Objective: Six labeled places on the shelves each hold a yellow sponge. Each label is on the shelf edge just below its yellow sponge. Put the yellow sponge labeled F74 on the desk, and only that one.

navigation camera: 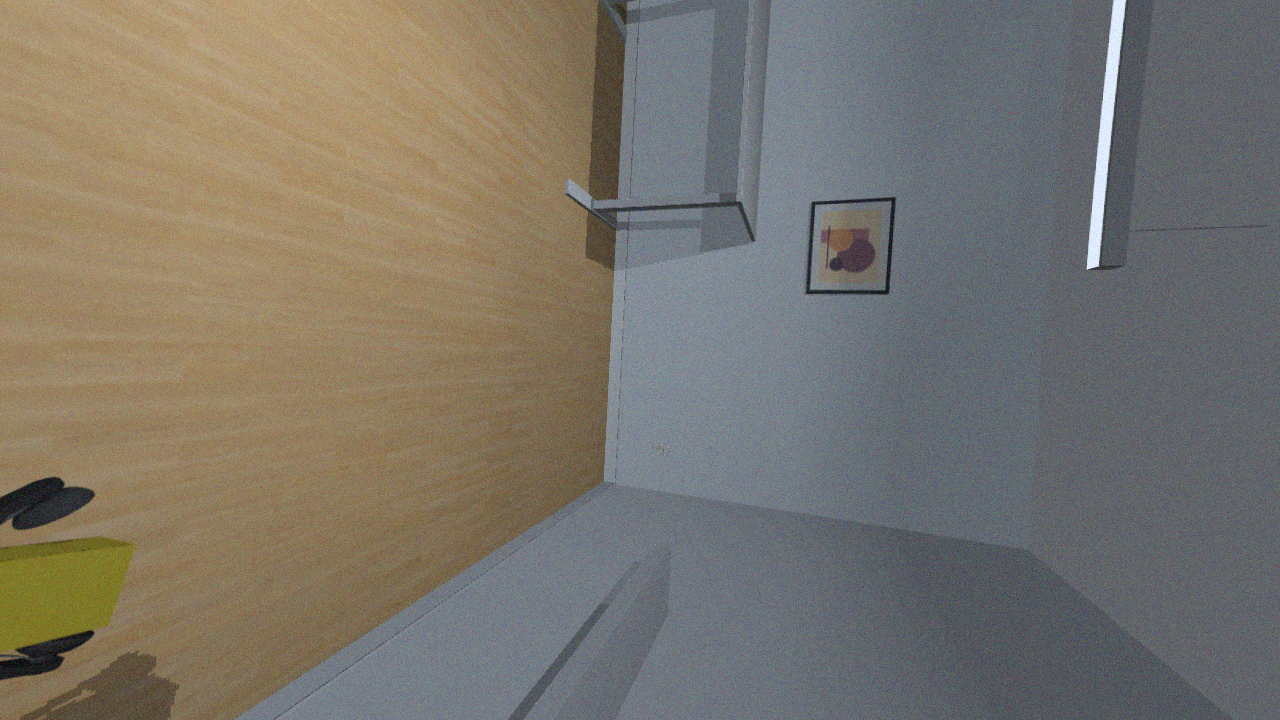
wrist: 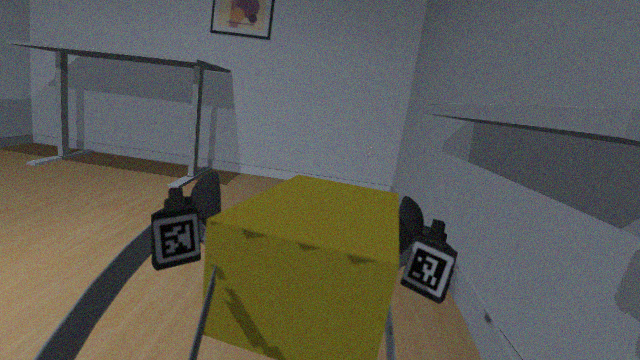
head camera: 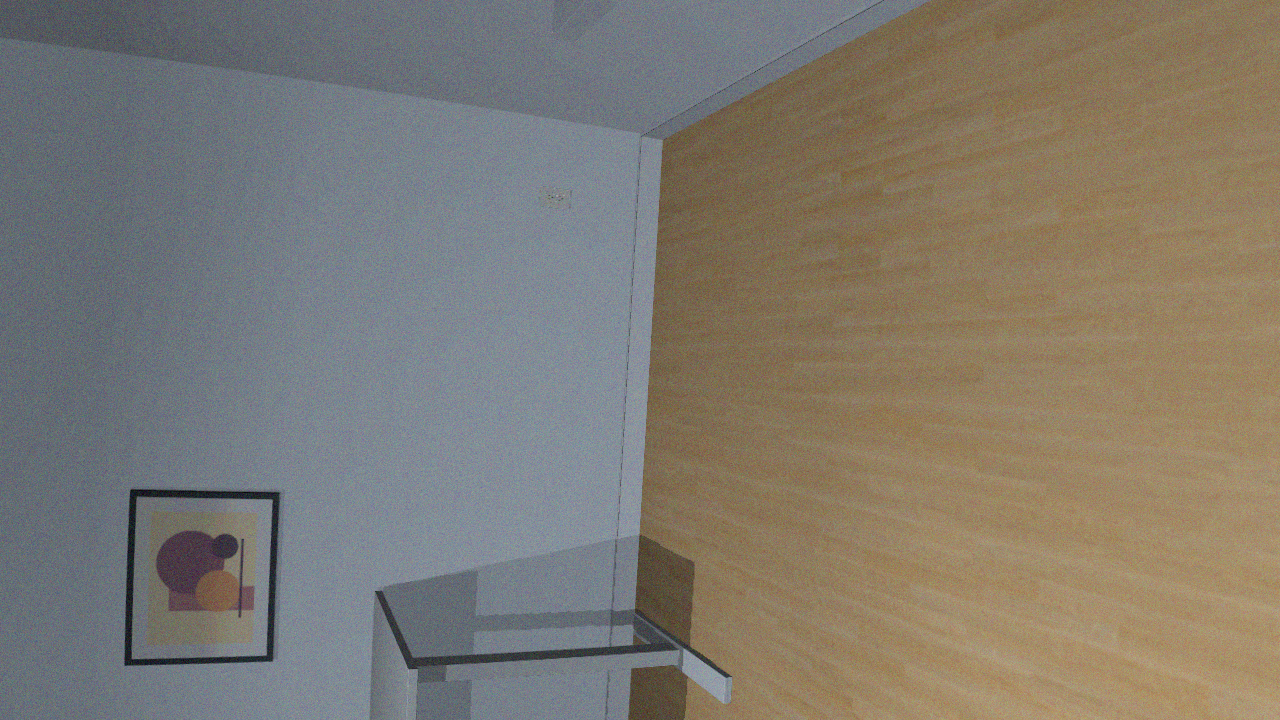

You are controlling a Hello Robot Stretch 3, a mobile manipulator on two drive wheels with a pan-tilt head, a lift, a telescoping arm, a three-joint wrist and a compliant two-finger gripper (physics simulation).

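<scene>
My gripper (navigation camera: 53, 574) (wrist: 307, 210) is shut on a yellow sponge (navigation camera: 62, 595) (wrist: 300, 285), with one finger at each side of it. The sponge is held up in the air above the floor. Its shelf label does not show. The desk (head camera: 392, 694) (navigation camera: 754, 107) (wrist: 125, 56) stands across the room against the far wall, away from the gripper. It shows at the bottom of the head view, at the top of the navigation view and at the upper left of the wrist view. Its top is seen nearly edge-on. The labeled shelves do not show in these views.
The desk's foot (head camera: 707, 676) (navigation camera: 580, 192) (wrist: 189, 179) stands on the wood floor (head camera: 966, 358) (navigation camera: 295, 268) (wrist: 100, 210). A framed picture (head camera: 201, 577) (navigation camera: 850, 246) (wrist: 243, 20) hangs on the far wall. A side wall with an angular shadow runs along the right in the wrist view.
</scene>
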